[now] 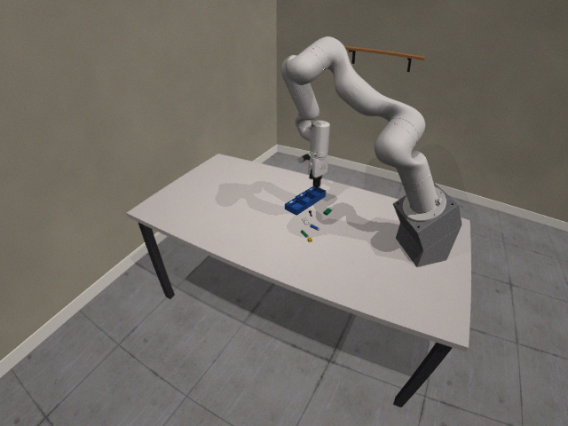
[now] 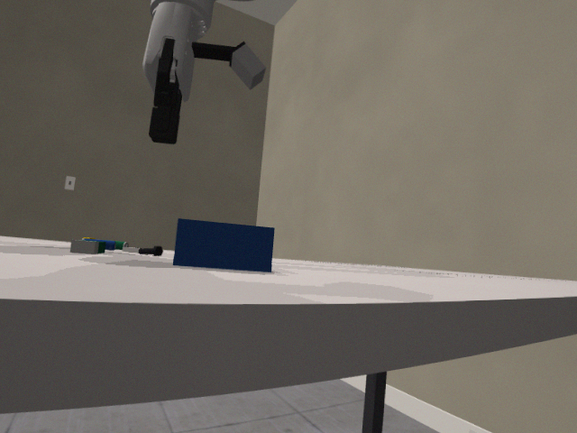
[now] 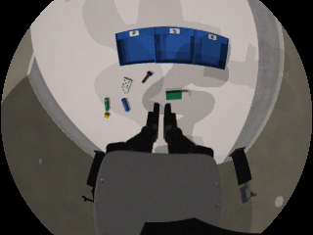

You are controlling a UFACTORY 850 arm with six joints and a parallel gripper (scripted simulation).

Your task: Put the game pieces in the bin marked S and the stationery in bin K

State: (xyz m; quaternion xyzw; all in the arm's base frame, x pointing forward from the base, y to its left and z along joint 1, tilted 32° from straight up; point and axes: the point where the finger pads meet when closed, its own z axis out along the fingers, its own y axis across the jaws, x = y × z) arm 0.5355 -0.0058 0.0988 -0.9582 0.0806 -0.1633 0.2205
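The blue bin lies 8 cm ahead of my hand, 3 cm to the right of it and 15 cm below it. Also, from my hand: white domino: 2 cm behind, 11 cm to the left, 16 cm below; green block: 6 cm behind, 5 cm to the right, 16 cm below; black bolt: 4 cm to the left, 16 cm below.
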